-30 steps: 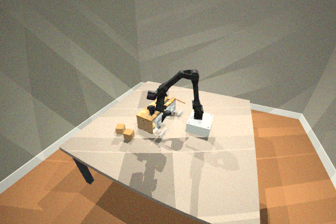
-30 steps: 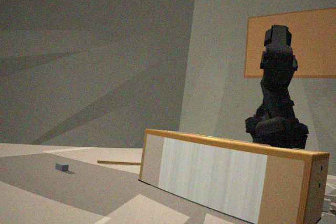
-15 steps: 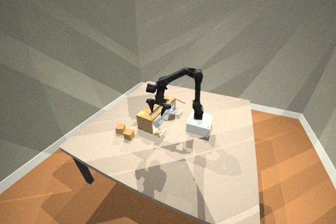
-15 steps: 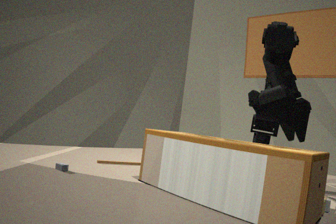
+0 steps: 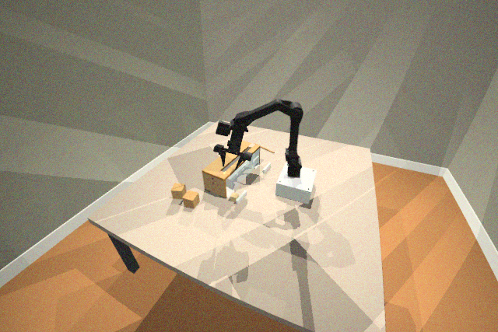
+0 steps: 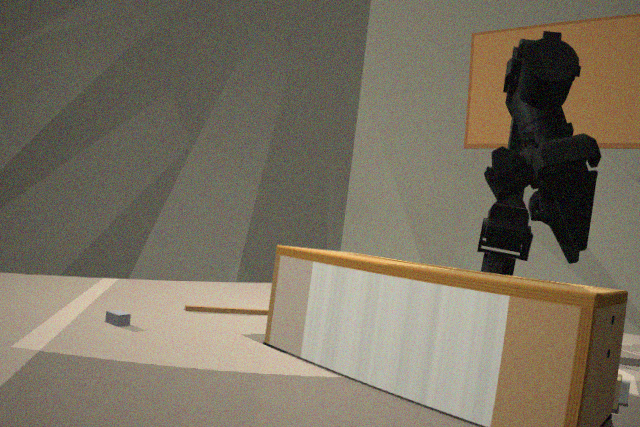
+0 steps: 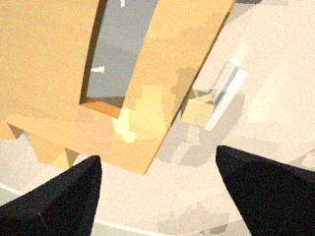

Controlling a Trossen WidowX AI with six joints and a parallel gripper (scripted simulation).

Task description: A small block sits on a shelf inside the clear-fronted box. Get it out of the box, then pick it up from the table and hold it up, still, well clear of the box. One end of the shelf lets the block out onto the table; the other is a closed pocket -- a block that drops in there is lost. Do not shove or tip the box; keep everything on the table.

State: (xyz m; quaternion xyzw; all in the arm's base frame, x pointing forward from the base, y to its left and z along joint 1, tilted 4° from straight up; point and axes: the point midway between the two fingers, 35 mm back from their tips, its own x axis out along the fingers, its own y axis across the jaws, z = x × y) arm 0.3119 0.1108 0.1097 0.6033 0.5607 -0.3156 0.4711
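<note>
The tan block lies 14 cm below my gripper tip, 5 cm to the left of it and 4 cm behind it. From my gripper tip the other things lie so: grey block (51 cm to the right, 16 cm ahead, 15 cm below); wooden box (14 cm to the right, 10 cm below, 1 cm behind); thin wooden stick (50 cm to the right, 16 cm below, 9 cm behind).
</note>
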